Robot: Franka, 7 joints.
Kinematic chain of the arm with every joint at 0, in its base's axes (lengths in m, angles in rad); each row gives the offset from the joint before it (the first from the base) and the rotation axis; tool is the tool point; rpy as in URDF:
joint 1: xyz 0 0 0.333 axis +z
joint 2: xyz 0 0 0 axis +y
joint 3: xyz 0 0 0.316 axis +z
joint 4: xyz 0.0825 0 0 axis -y
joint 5: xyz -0.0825 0 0.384 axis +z
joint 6: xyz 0 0 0 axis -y
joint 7: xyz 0.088 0 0 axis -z
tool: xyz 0 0 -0.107 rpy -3.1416 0 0
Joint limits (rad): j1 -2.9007..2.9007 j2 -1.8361..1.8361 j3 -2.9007..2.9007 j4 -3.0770..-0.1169 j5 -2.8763..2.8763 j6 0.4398..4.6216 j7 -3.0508..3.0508
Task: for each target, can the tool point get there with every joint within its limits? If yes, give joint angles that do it. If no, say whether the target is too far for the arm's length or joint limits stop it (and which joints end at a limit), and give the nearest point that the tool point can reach.
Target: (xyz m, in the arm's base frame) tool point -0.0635 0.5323 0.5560
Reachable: yes | joints 0.8456 -0.1311 0.6295 -1.9997 1.3823 1.6417 0.8950
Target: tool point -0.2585 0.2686 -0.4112
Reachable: no: joint limits stop it (at a limit: joint 2) | nearest point -0.2525 0.2623 -0.3546 | short by 0.057 m
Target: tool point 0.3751 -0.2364 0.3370
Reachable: yes | joints -2.0480 -0.5957 1.3749 -2.7265 -0.4506 3.5312 0.0568
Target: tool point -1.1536 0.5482 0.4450
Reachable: no: too far | nearest point -0.7719 0.3668 0.4079 | short by 0.424 m
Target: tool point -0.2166 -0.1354 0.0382
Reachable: yes | joints 2.1840 -1.1626 2.3783 -2.7323 0.5051 2.4689 -0.8665
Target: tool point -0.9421 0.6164 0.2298
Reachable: no: too far | nearest point -0.7149 0.4677 0.2547 | short by 0.273 m
